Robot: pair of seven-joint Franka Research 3 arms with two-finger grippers.
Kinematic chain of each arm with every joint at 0, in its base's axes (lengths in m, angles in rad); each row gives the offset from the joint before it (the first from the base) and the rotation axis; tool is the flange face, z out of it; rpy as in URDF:
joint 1: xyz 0 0 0.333 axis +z
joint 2: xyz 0 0 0 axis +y
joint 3: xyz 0 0 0.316 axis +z
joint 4: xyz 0.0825 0 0 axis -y
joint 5: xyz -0.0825 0 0.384 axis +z
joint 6: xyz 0 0 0 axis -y
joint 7: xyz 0.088 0 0 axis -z
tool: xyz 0 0 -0.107 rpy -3.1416 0 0
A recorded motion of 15 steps. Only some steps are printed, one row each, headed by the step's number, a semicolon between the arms.
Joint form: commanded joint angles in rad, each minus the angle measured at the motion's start. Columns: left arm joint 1, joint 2, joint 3, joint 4, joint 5, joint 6, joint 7; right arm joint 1, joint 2, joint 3, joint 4, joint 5, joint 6, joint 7.
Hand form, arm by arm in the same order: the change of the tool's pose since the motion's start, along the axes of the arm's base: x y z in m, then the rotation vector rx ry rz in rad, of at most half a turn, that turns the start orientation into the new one. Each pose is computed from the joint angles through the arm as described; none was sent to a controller.
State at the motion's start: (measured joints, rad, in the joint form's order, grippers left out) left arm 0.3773 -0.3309 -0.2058 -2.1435 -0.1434 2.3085 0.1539; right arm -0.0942 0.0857 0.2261 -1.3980 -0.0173 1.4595 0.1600
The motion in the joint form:
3: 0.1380 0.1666 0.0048 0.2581 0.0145 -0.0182 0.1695; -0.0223 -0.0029 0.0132 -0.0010 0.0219 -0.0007 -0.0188
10: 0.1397 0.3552 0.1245 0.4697 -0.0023 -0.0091 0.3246; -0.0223 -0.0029 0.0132 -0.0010 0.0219 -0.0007 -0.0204
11: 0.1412 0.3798 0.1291 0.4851 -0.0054 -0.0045 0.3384; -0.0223 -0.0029 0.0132 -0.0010 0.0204 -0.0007 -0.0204
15: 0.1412 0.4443 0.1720 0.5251 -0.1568 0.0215 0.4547; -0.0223 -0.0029 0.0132 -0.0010 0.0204 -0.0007 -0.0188
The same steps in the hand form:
3: 0.0376 0.0900 0.0470 0.0848 -0.0671 -0.0207; -0.0007 -0.0029 0.0013 0.0227 0.0012 0.0117
10: 0.0649 0.1865 0.0510 0.1351 -0.1000 -0.0277; -0.0007 -0.0029 0.0013 0.0227 0.0012 0.0133
11: 0.0701 0.1938 0.0446 0.1363 -0.0962 -0.0321; -0.0007 -0.0031 0.0013 0.0212 0.0010 0.0131
15: 0.0774 0.2256 0.0287 0.0708 -0.1536 -0.0479; -0.0007 -0.0031 0.0013 0.0212 0.0010 0.0115

